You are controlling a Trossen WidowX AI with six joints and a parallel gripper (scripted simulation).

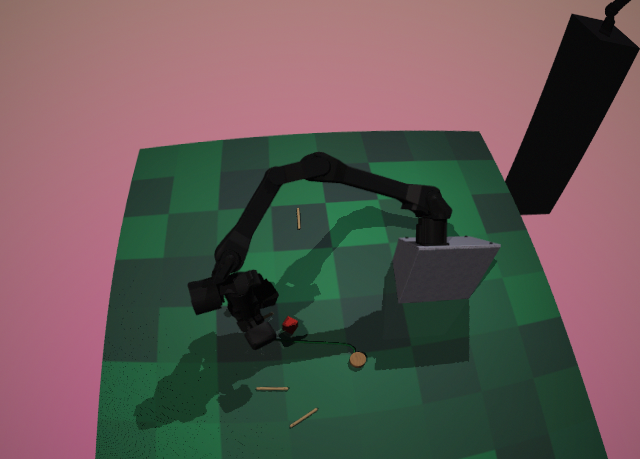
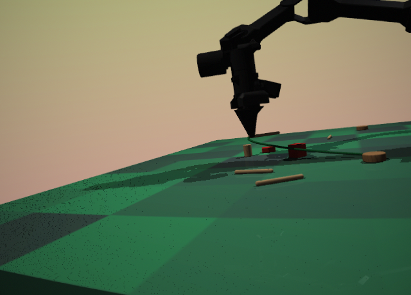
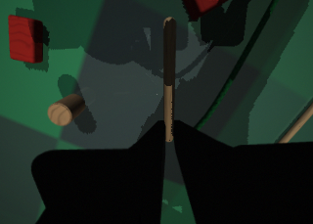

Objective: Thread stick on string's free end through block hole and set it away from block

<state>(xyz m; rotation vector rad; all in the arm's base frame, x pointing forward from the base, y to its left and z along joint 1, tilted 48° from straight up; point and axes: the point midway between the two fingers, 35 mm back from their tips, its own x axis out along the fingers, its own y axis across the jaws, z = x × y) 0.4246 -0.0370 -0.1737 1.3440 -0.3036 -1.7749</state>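
My gripper tip is now 8 cm to the left of the wooden peg, 4 cm short of it and 4 cm above it. Also, from my gripper tip: round wooden button 26 cm behind, 8 cm to the left, 5 cm below; then thin wooden stick 1 cm to the right, 1 cm behind; then flat red piece 14 cm to the right, 5 cm below.
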